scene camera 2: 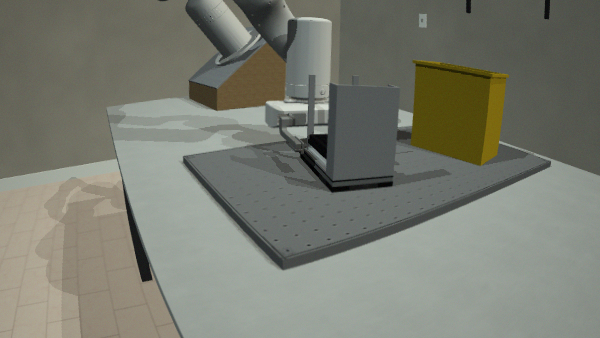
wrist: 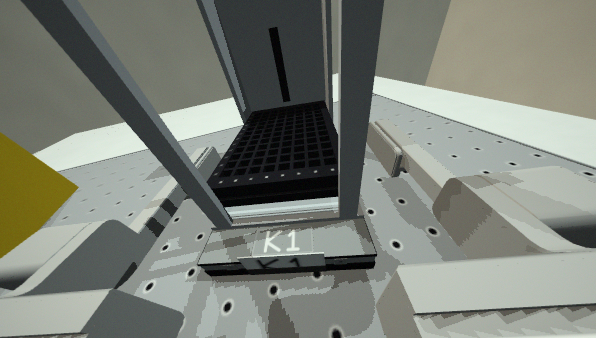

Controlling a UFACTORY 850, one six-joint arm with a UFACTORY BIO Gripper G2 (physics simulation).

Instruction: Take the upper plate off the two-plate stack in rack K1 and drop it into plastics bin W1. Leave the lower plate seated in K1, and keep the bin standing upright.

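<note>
Rack K1 (scene camera 2: pixel 364 132) (wrist: pixel 355 115) stands upright, with a slotted back panel, corner posts and a K1 label at its front. The black upper plate (scene camera 2: pixel 318 143) (wrist: pixel 285 147) lies flat and low between the posts. A pale edge shows beneath it; I cannot tell whether that is the lower plate. My gripper (wrist: pixel 296 152) is open and low, with one finger on each side of the rack and stack, apart from the plates. In the scene view the back panel hides the far finger. Yellow bin W1 (scene camera 2: pixel 449 112) (wrist: pixel 31 194) stands upright beside the rack.
The rack and bin stand on a grey perforated board (scene camera 2: pixel 280 220) (wrist: pixel 425 112) on a pale table (scene camera 2: pixel 425 260). The arm's sloped wooden base (scene camera 2: pixel 250 82) is at the back. The rack's tall posts and panel rise between the fingers.
</note>
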